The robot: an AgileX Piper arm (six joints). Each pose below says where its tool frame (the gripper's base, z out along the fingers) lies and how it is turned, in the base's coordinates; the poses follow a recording.
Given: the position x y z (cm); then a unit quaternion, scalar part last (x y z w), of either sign.
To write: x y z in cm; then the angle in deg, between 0 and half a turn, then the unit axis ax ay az. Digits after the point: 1 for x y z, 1 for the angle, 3 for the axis.
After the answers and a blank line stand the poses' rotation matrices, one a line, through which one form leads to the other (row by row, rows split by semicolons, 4 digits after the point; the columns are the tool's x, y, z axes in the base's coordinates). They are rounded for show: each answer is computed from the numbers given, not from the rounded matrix.
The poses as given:
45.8 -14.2 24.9 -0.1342 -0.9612 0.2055 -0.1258
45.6 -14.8 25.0 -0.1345 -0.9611 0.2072 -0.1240
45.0 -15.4 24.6 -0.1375 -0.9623 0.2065 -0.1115
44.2 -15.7 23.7 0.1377 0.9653 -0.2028 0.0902
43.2 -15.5 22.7 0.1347 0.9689 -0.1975 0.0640
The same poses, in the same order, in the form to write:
45.8 -14.2 24.9 165.5 0.135 0.969 -0.207
45.6 -14.8 25.0 165.8 0.136 0.969 -0.209
45.0 -15.4 24.6 167.2 0.138 0.968 -0.208
44.2 -15.7 23.7 169.6 0.138 0.969 -0.204
43.2 -15.5 22.7 172.7 0.135 0.971 -0.198

-0.9323 0.3097 0.1867; 0.2063 0.8795 -0.4288; -0.2970 -0.3613 -0.8839
-0.9331 0.3099 0.1826; 0.2071 0.8780 -0.4316; -0.2941 -0.3649 -0.8834
-0.9373 0.3107 0.1578; 0.2186 0.8769 -0.4281; -0.2714 -0.3668 -0.8899
-0.9458 0.3024 0.1183; 0.2293 0.8798 -0.4164; -0.2300 -0.3667 -0.9015
-0.9555 0.2863 0.0708; 0.2357 0.8857 -0.4000; -0.1772 -0.3655 -0.9138

